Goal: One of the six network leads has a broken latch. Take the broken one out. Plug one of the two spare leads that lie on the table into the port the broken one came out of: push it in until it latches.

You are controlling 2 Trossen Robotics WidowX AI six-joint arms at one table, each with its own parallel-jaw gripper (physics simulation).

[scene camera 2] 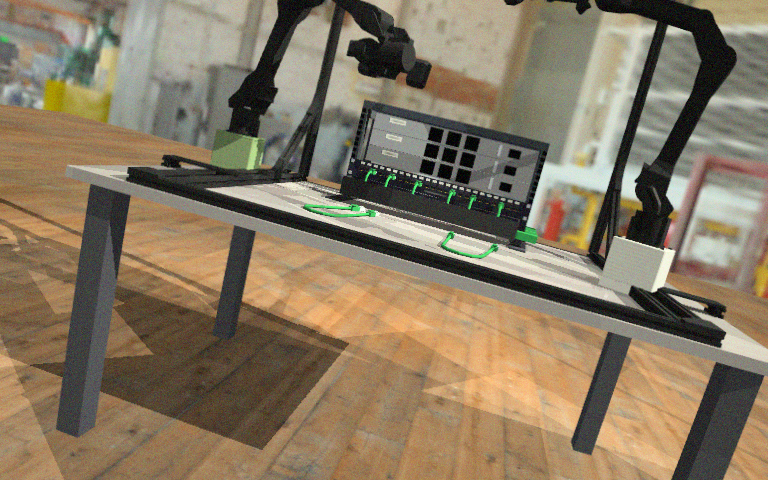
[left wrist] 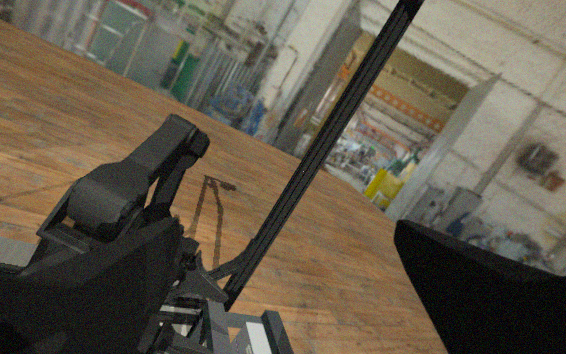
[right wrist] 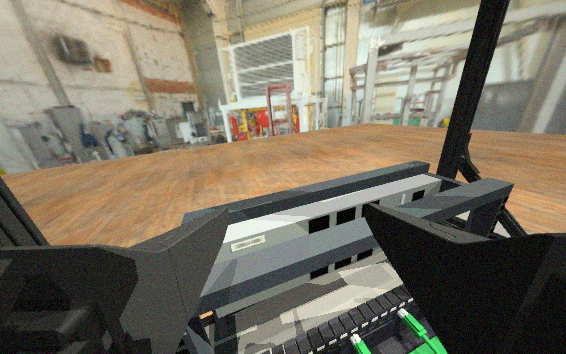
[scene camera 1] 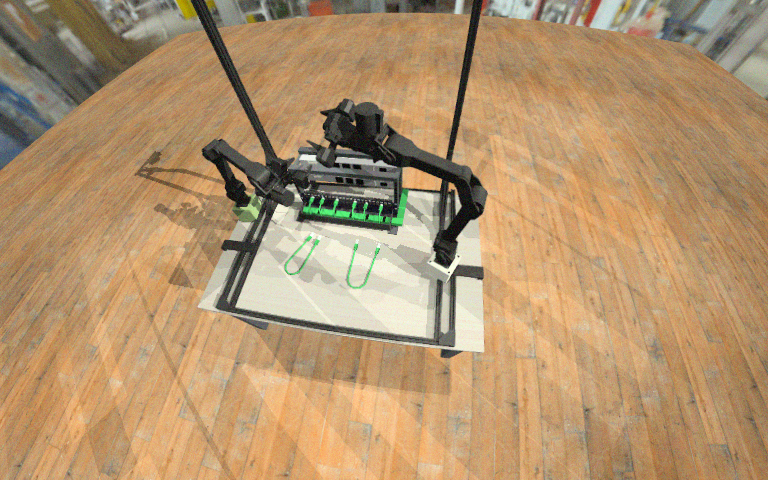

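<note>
Leads with green plugs stand in the port row along the rack's lower front; which latch is broken cannot be made out. Two spare green leads lie on the table: one at picture left, the other nearer the middle. My left gripper is open and empty, high above the rack. My right gripper is open and empty, above the rack's picture-left end. In the left wrist view no lead shows.
The network rack stands at the back of the table. A green block is at its picture-right end. Dark upright poles rise at both sides. The right arm shows beyond the left fingers in the left wrist view.
</note>
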